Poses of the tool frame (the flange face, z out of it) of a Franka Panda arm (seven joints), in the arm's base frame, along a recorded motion.
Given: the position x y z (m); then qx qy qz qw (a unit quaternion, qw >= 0).
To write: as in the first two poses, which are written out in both.
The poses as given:
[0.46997 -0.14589 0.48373 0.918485 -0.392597 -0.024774 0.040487]
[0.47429 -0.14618 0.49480 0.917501 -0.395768 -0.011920 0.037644]
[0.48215 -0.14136 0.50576 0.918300 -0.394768 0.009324 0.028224]
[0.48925 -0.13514 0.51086 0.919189 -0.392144 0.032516 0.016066]
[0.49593 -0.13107 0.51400 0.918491 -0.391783 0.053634 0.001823]
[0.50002 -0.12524 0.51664 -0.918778 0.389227 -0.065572 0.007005]
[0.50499 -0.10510 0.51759 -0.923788 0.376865 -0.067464 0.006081]
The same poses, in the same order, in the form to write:
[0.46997 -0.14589 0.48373], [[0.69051 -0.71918 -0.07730], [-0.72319 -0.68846 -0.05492], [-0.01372 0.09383 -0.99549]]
[0.47429 -0.14618 0.49480], [[0.68645 -0.72534 -0.05167], [-0.72713 -0.68390 -0.05964], [0.00792 0.07851 -0.99688]]
[0.48215 -0.14136 0.50576], [[0.68814 -0.72556 -0.00516], [-0.72450 -0.68672 -0.05920], [0.03941 0.04447 -0.99823]]
[0.48925 -0.13514 0.51086], [[0.69033 -0.72195 0.04718], [-0.71986 -0.69193 -0.05504], [0.07238 0.00403 -0.99737]]
[0.49593 -0.13107 0.51400], [[0.68726 -0.71989 0.09710], [-0.71950 -0.69301 -0.04537], [0.09995 -0.03868 -0.99424]]
[0.50002 -0.12524 0.51664], [[0.68841 -0.71431 0.12595], [-0.71615 -0.69691 -0.03817], [0.11504 -0.06392 -0.99130]]
[0.50499 -0.10510 0.51759], [[0.70684 -0.69547 0.12923], [-0.69711 -0.71587 -0.03961], [0.12006 -0.06208 -0.99082]]

